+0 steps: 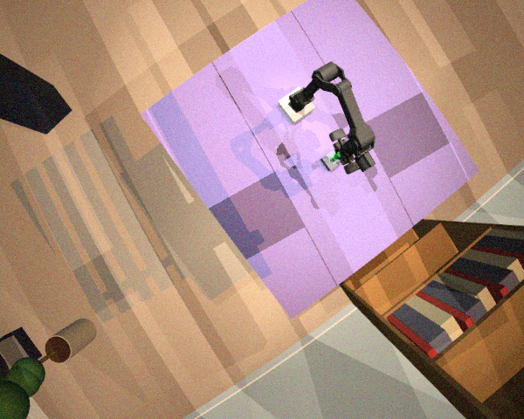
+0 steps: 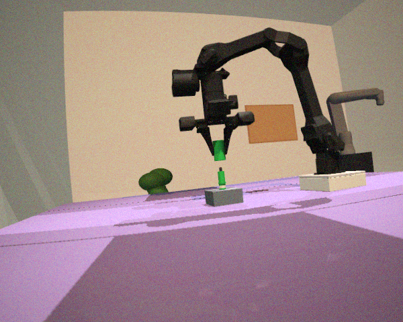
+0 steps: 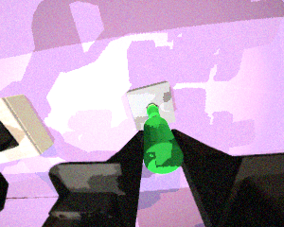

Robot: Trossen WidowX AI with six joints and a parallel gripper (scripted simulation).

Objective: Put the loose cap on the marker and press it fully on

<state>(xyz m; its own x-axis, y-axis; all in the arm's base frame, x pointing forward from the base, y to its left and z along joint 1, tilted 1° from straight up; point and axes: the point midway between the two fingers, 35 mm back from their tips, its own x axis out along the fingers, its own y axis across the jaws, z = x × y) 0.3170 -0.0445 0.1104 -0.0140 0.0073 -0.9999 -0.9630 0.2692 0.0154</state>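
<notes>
The green marker is 5 cm below my gripper tip. The rest, counted from my gripper tip: green cap (1 cm above); then grey holder block (10 cm below).
</notes>
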